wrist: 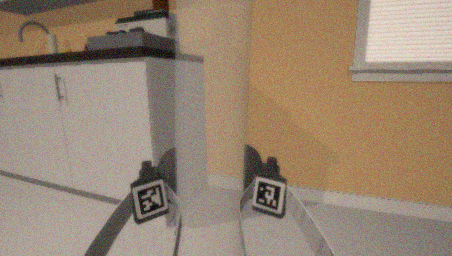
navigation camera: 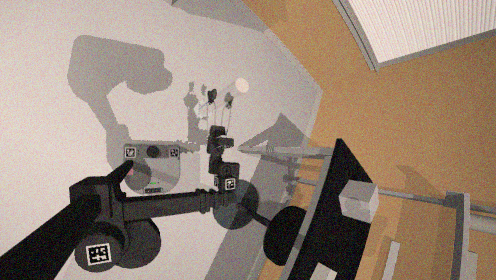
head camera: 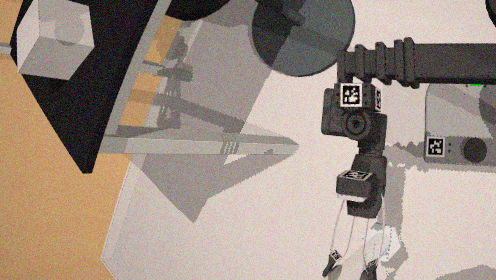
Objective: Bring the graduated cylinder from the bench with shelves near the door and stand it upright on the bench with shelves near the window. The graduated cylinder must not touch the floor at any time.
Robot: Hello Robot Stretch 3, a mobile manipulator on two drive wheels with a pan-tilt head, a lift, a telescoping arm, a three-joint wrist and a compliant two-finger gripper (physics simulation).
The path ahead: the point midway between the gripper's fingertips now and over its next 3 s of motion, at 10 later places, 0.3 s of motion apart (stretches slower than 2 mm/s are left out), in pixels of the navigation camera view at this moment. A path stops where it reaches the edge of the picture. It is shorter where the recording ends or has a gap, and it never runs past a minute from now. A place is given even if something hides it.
My gripper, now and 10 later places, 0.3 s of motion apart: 221, 90; 221, 90; 226, 96; 234, 108; 240, 122; 245, 138; 247, 154; 246, 169; 245, 178; 244, 180; 247, 188
